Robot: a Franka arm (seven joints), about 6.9 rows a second.
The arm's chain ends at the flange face. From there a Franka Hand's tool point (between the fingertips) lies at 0.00 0.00 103.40 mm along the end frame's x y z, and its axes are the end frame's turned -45 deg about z.
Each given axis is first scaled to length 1.
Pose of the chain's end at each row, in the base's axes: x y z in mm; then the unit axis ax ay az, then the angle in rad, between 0 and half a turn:
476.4 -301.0 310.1 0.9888 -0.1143 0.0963 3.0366
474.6 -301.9 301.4 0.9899 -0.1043 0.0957 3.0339
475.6 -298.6 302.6 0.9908 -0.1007 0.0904 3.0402
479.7 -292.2 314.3 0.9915 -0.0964 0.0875 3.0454
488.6 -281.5 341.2 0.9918 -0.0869 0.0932 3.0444
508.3 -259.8 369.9 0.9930 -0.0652 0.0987 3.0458
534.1 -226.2 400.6 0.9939 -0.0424 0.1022 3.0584
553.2 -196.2 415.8 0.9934 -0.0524 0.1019 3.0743
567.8 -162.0 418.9 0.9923 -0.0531 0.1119 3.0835
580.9 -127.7 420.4 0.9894 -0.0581 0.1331 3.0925
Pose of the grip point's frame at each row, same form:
494.8 -314.0 209.2 0.9594 0.2734 0.0690 2.9708
493.0 -315.0 200.5 0.9567 0.2831 0.0679 2.9688
493.0 -310.8 201.4 0.9559 0.2867 0.0642 2.9787
496.6 -303.8 213.0 0.9547 0.2909 0.0625 2.9857
506.8 -293.1 240.1 0.9516 0.2999 0.0676 2.9804
527.9 -270.9 269.0 0.9444 0.3205 0.0730 2.9775
554.7 -235.6 299.7 0.9364 0.3419 0.0787 2.9864
573.7 -204.2 314.8 0.9396 0.3324 0.0814 3.0014
590.4 -169.2 318.3 0.9390 0.3313 0.0924 3.0022
607.8 -134.3 320.8 0.9386 0.3257 0.1138 2.9943

